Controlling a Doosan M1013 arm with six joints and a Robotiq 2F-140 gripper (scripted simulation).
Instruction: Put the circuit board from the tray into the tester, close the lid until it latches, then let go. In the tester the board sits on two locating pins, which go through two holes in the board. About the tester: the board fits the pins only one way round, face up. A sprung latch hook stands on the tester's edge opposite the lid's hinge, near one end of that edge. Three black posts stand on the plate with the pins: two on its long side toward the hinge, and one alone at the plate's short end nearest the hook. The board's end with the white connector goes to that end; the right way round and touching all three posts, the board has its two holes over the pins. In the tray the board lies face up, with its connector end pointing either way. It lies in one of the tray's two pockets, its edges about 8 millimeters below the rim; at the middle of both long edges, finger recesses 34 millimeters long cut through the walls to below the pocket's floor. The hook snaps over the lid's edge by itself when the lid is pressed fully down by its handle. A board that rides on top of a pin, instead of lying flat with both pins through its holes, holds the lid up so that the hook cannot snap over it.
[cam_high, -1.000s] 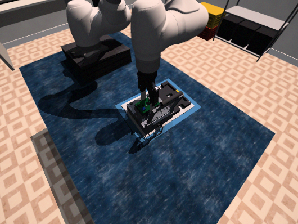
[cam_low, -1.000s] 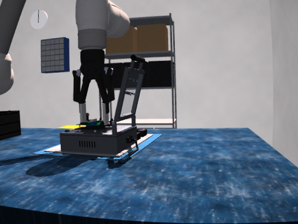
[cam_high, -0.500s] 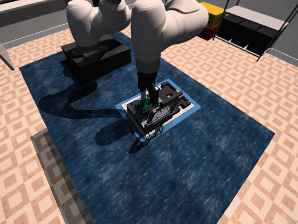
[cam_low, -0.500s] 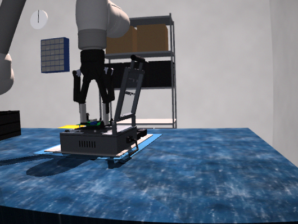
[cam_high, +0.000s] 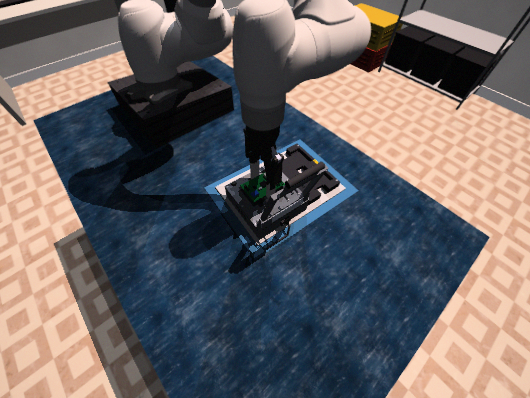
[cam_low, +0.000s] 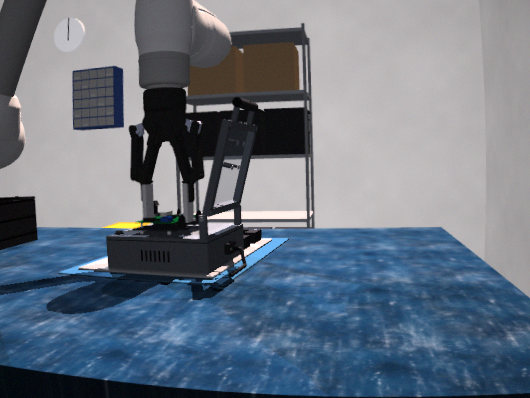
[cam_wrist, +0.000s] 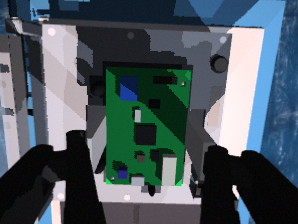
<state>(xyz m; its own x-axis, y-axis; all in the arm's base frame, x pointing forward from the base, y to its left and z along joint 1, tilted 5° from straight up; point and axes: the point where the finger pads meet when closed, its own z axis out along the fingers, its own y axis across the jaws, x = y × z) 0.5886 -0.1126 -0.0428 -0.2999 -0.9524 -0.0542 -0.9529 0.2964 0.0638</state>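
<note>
The green circuit board is 20 mm below my hand. From my hand the other things lie so: latch hook 70 mm to the left, 40 mm behind, 10 mm below; tester lid 120 mm ahead, 80 mm above, 40 mm to the right; tester plate 30 mm below, 10 mm ahead.
</note>
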